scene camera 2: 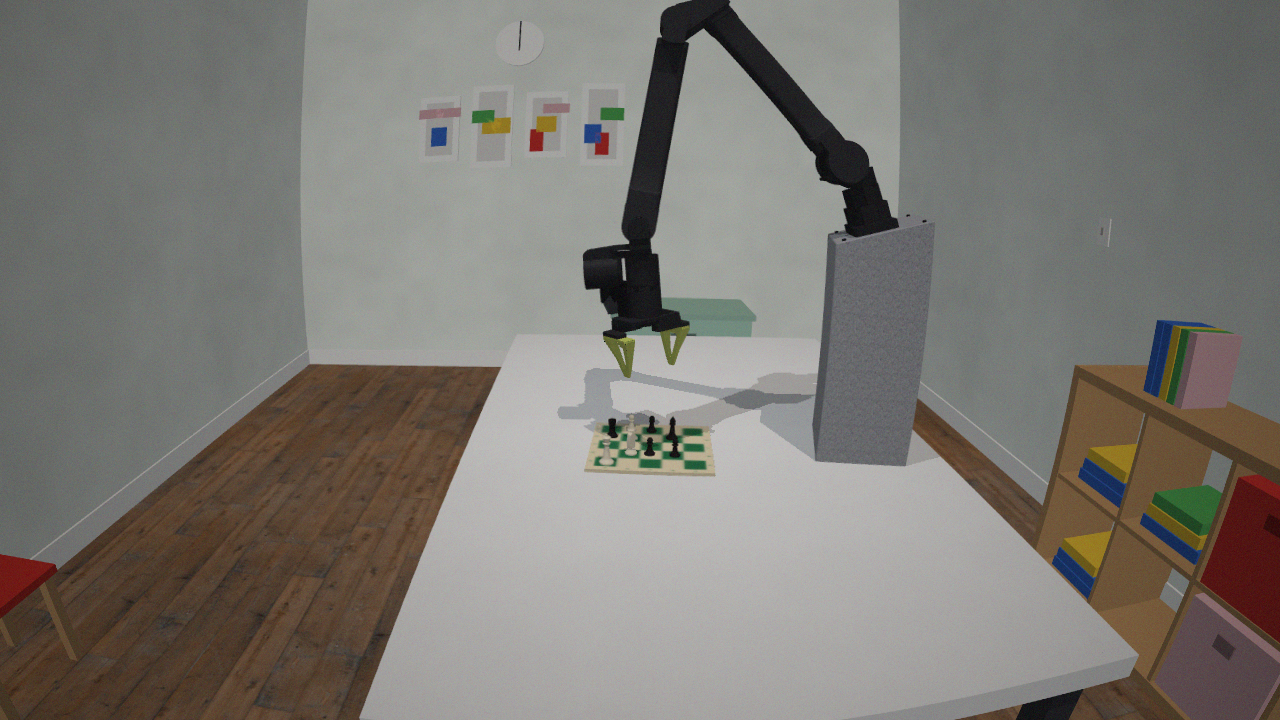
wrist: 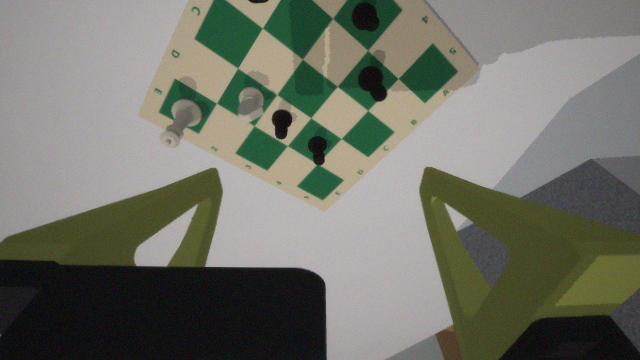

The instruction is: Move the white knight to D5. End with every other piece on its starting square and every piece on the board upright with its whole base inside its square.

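Places are measured from the arm's base along level axes (x ahead, y up, z right), in metres.
Pixels of known places: gripper, fingertip midpoint: (scene camera 2: 649, 370) (wrist: 320, 179); arm's base, origin of the base link: (scene camera 2: 871, 229).
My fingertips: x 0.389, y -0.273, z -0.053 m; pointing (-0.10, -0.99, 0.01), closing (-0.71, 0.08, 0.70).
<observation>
For each thing: its top centre in the pictures, then the offset to it from my fingertips. "pt": a spot on its surface instead.
- white knight, middle of its top: (wrist: 247, 119) (scene camera 2: 631, 432) dy -0.099, dx +0.022, dz -0.048 m
- cream chessboard, middle of its top: (wrist: 307, 90) (scene camera 2: 651, 446) dy -0.138, dx -0.009, dz -0.010 m
- D5, surface spot: (wrist: 342, 159) pt dy -0.138, dx -0.086, dz -0.040 m
- tall white piece, middle of its top: (wrist: 167, 143) (scene camera 2: 606, 434) dy -0.085, dx +0.058, dz -0.097 m
- D3, middle of its top: (wrist: 280, 136) (scene camera 2: 650, 437) dy -0.107, dx -0.009, dz -0.046 m
- D4, middle of its top: (wrist: 319, 163) (scene camera 2: 675, 439) dy -0.107, dx -0.054, dz -0.044 m
- black bishop, middle of its top: (wrist: 382, 99) (scene camera 2: 672, 416) dy -0.095, dx -0.041, dz +0.035 m
- black pawn, middle of its top: (wrist: 373, 24) (scene camera 2: 652, 415) dy -0.107, dx +0.000, dz +0.063 m
- black rook, middle of its top: (scene camera 2: 612, 419) dy -0.105, dx +0.069, dz +0.024 m
The white knight (scene camera 2: 631, 445) (wrist: 250, 106) stands upright on D2 of the green and cream chessboard (scene camera 2: 672, 465) (wrist: 330, 111). D5 (wrist: 342, 159) is a bare cream square. A tall white piece (scene camera 2: 605, 453) (wrist: 185, 116) stands on E1. Black pawns stand on D3 (scene camera 2: 649, 446) (wrist: 281, 122) and D4 (scene camera 2: 674, 447) (wrist: 317, 147). My gripper (scene camera 2: 649, 368) (wrist: 320, 179) is open and empty, well above the board and beyond it in the scene view. In the wrist view, the board's far corner is cut off.
A black bishop (scene camera 2: 672, 428) (wrist: 372, 81) stands on B4 and a black pawn (scene camera 2: 651, 425) (wrist: 365, 17) on A3. A black rook (scene camera 2: 612, 428) and another white piece (scene camera 2: 631, 421) stand toward the board's back left. The grey pedestal (scene camera 2: 868, 349) (wrist: 580, 195) is right of the board.
</observation>
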